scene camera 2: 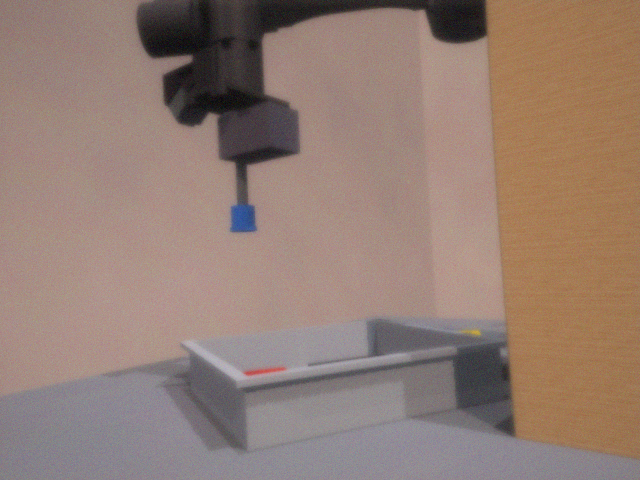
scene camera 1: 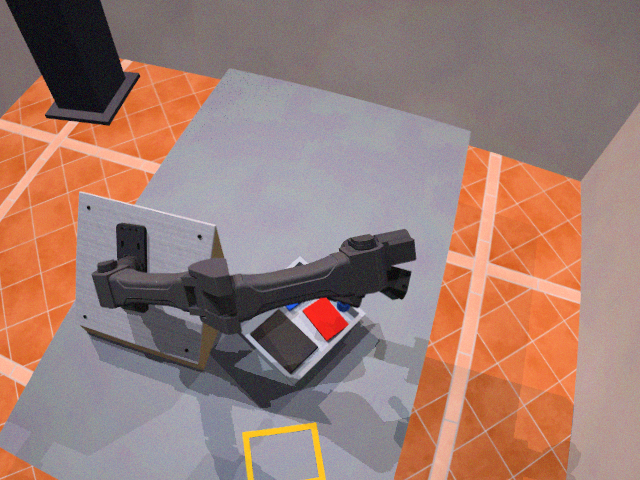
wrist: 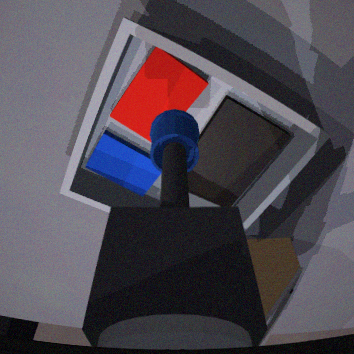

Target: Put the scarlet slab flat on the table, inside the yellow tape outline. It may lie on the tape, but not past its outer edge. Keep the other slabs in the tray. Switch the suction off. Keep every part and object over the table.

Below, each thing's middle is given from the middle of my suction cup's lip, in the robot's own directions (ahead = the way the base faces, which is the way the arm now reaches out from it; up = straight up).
Now: the scarlet slab (scene camera 1: pixel 326 319) 17 cm below my suction cup, 3 cm to the left of it and 3 cm behind it. Also, from my suction cup: blue slab (wrist: pixel 114 158) (17 cm below, 12 cm behind, 8 cm to the left); then grey tray (scene camera 1: pixel 353 315) (15 cm below, 10 cm behind); then dark slab (scene camera 1: pixel 278 335) (17 cm below, 12 cm behind, 5 cm to the right).
